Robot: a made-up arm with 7 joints.
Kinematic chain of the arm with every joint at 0, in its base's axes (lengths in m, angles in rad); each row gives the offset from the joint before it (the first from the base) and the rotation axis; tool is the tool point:
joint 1: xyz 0 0 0.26 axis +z
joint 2: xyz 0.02 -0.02 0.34 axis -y
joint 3: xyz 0 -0.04 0.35 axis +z
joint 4: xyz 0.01 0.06 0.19 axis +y
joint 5: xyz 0 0.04 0.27 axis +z
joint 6: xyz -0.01 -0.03 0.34 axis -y
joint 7: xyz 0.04 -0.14 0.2 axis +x
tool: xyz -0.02 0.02 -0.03
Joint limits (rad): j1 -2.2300..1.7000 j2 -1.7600..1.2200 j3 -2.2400..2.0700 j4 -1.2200..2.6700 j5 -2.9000..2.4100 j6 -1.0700..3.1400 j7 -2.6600..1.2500
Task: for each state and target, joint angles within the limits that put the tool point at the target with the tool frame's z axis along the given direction. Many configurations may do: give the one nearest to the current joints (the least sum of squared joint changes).
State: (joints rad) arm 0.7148 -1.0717 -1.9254 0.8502 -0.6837 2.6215 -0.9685
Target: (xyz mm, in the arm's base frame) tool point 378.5 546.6 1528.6 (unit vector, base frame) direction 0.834 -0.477 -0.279
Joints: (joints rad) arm 1.0779 -0.5185 -2.2400 0.3641 -0.8078 2.1689 -1.5784
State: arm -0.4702 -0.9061 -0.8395 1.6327 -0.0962 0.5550 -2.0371
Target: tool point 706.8 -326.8 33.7 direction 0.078 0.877 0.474
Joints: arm -0.1841 -1.1693 -0.0251 1.6736 0.2401 0.2919 -2.1194
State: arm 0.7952 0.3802 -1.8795 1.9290 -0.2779 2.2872 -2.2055
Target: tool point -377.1 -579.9 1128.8 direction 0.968 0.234 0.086
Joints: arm 0.0190 0.9115 -1.3053 1.8350 -0.6508 2.4238 -1.7770
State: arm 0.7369 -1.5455 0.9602 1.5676 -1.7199 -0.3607 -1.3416
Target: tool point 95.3 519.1 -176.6 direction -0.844 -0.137 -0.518
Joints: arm 0.6793 -1.7600 0.4703 1.7976 -1.3318 -0.0261 -0.4668
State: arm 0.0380 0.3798 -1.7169 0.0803 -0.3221 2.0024 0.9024
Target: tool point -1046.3 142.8 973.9 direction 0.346 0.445 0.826
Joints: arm -0.3678 1.2184 -2.2400 0.6337 -0.7020 2.0609 0.3015
